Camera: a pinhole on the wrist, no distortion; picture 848 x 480 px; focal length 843.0 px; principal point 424.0 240.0 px. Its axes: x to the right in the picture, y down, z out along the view. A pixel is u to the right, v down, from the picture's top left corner.
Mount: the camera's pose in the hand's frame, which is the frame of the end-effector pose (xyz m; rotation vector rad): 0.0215 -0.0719 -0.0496 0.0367 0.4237 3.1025
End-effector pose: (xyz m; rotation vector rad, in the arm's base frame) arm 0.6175 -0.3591 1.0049 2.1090 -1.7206 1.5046
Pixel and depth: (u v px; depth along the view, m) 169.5 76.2 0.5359
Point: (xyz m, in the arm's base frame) 0.7495 -0.8119 0.8191
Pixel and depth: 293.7 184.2 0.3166
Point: 0.7451 -0.5676 0.9088
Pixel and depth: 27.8 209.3 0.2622
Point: 0.7271 -0.5825 0.9986
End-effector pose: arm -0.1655 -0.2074 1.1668 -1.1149 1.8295 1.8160
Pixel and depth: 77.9 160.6 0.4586
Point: -0.4789 0.0745 1.0217
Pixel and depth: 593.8 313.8 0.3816
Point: -0.2295 0.1180 1.1558
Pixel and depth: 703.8 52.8 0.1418
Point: -0.1722 -0.1252 1.1698
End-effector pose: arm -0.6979 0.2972 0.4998 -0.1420 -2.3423 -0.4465
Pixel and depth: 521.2 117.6 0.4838
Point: -0.9129 0.5582 0.2527
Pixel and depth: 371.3 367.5 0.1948
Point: -0.8315 0.3032 0.4154
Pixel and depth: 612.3 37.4 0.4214
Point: -0.8371 0.5478 0.2744
